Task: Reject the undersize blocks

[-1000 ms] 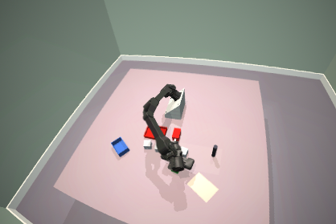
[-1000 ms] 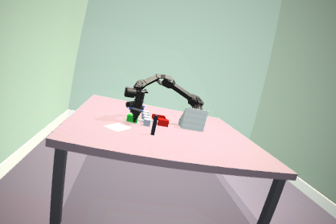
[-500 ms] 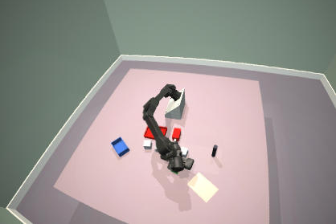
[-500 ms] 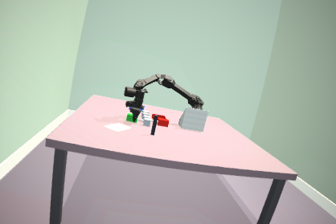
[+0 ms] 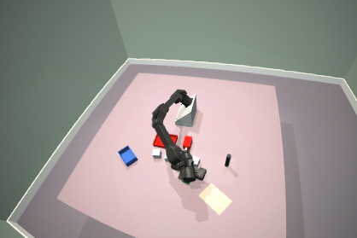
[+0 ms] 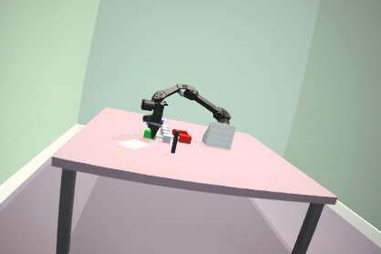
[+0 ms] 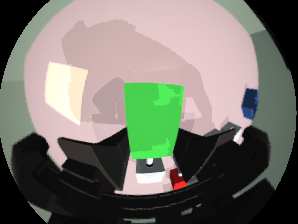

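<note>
Right now my gripper tip is 1 cm past the green GO gauge and 2 cm below it. From my gripper tip the other things lie so: blue tray: 2 cm behind, 41 cm to the right; small red piece: 17 cm behind, 6 cm to the right, 1 cm above; cream sheet: 10 cm ahead, 17 cm to the left, 1 cm below.
</note>
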